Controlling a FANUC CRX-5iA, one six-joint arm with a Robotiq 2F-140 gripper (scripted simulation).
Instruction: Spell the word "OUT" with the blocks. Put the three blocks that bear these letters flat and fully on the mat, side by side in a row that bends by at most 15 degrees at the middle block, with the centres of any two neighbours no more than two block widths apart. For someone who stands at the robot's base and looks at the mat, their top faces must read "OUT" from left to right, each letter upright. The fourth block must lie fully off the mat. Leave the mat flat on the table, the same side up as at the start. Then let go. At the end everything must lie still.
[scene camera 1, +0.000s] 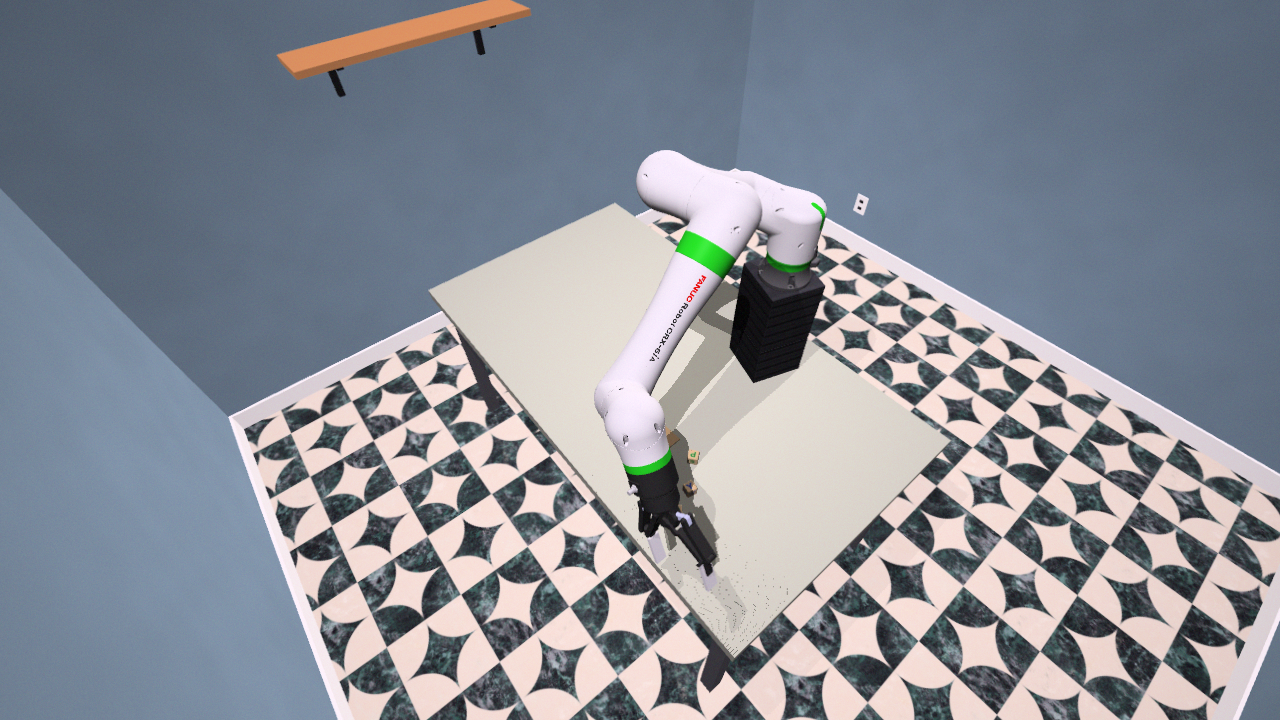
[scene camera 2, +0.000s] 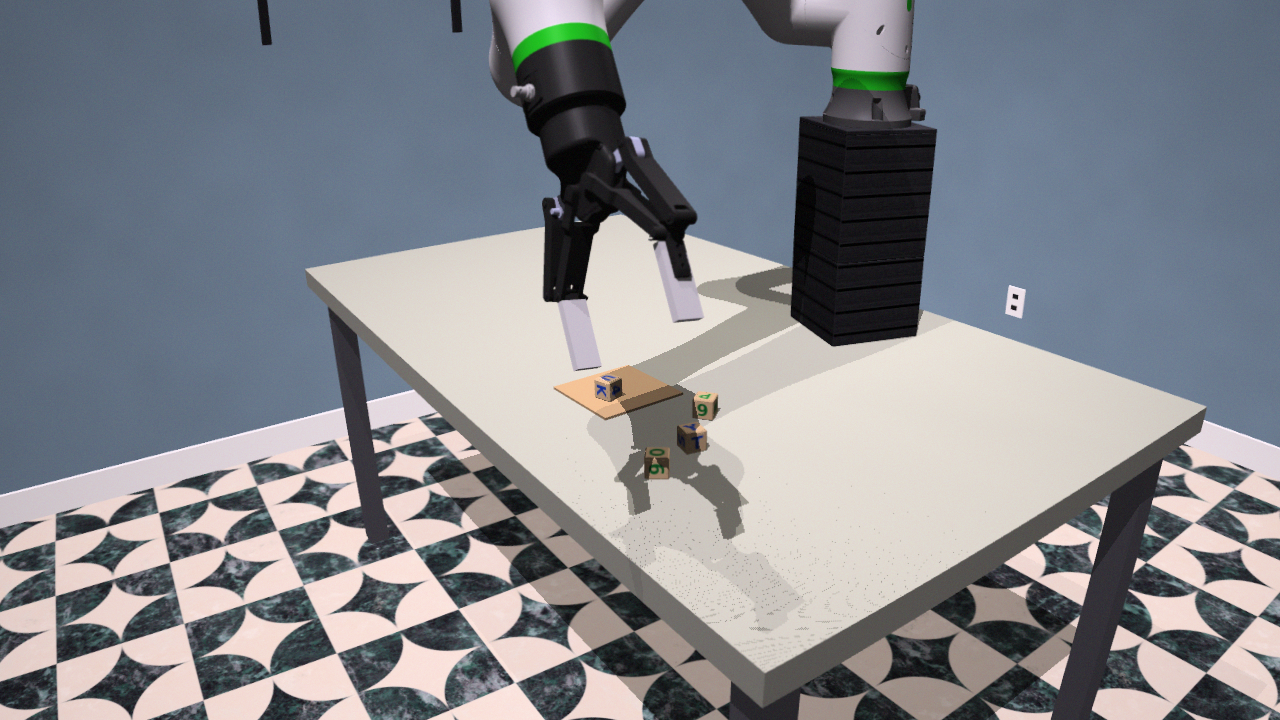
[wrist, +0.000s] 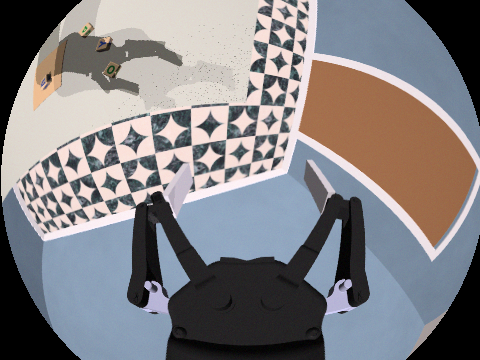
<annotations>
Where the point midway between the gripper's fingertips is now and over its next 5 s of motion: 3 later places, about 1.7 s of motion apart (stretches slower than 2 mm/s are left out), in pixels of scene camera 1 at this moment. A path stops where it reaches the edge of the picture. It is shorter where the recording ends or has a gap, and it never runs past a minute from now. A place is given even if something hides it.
My gripper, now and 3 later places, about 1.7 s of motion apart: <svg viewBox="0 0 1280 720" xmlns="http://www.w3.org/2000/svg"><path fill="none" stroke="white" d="M685 572L684 518L689 481L690 449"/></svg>
</annotations>
